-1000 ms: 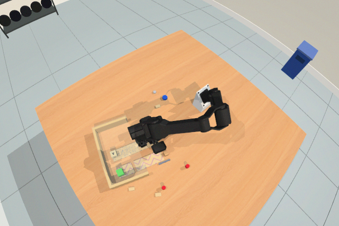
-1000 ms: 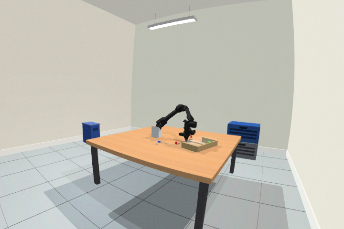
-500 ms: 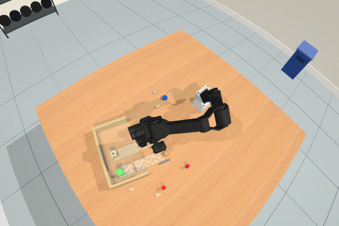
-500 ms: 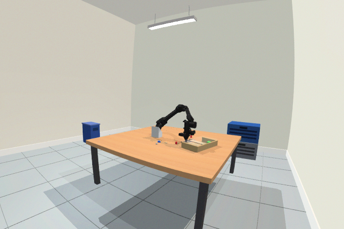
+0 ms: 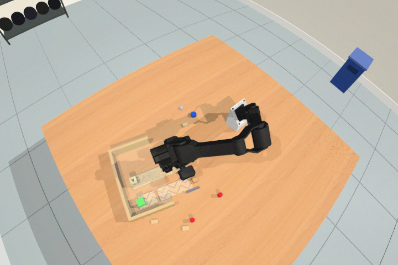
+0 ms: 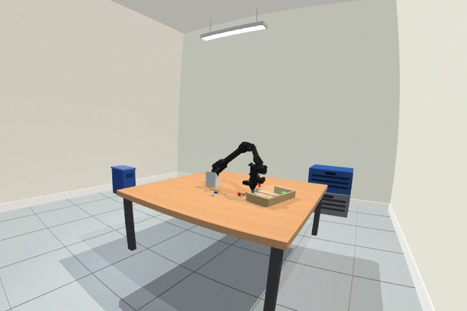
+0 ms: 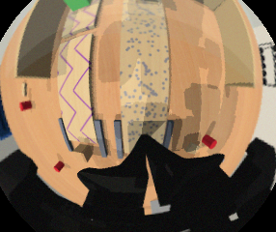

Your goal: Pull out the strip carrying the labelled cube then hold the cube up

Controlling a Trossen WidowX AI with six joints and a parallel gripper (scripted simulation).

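My gripper tip is 10 cm short of the speckled one-piece strip and 3 cm to the left of it. The rest, counted from my gripper tip: labelled cube: 20 cm ahead, 6 cm to the right, 1 cm above; then blue peg: 23 cm behind, 16 cm to the right; then grey peg: 23 cm to the right, 21 cm behind.
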